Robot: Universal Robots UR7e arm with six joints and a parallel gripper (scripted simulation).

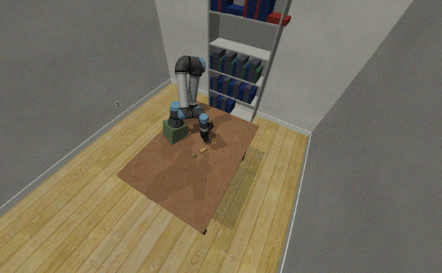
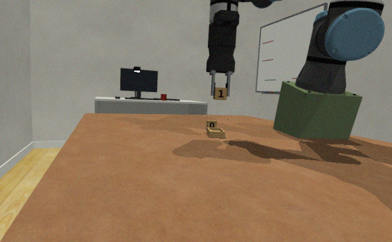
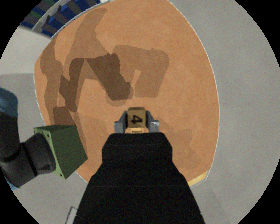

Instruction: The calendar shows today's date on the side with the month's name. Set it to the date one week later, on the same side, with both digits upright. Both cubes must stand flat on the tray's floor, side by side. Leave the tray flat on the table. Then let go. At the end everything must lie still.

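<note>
Now: the wooden tray 120 mm below my hand, 50 mm to the right of it and 30 mm behind it.
</note>
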